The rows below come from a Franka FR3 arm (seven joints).
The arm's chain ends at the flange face. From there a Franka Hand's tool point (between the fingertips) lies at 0.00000 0.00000 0.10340 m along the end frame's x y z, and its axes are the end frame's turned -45 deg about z.
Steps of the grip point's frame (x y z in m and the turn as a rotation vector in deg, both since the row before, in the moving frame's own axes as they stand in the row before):
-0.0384 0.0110 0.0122 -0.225 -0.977 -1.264
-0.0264 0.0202 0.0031 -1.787 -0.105 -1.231
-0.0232 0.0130 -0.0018 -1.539 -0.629 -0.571
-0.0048 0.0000 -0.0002 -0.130 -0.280 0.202
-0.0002 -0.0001 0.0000 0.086 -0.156 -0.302
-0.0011 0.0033 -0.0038 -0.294 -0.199 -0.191
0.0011 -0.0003 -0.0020 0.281 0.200 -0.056
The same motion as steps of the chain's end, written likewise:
-0.0184 0.0334 0.0122 -0.850 -0.532 -1.264
-0.0066 0.0306 0.0032 -1.338 1.189 -1.231
-0.0084 0.0228 -0.0018 -1.533 0.643 -0.571
-0.0032 0.0029 -0.0002 -0.290 -0.106 0.202
0.0001 0.0000 0.0000 -0.049 -0.171 -0.302
0.0014 0.0025 -0.0038 -0.349 0.067 -0.191
0.0007 -0.0004 -0.0020 0.340 -0.057 -0.056

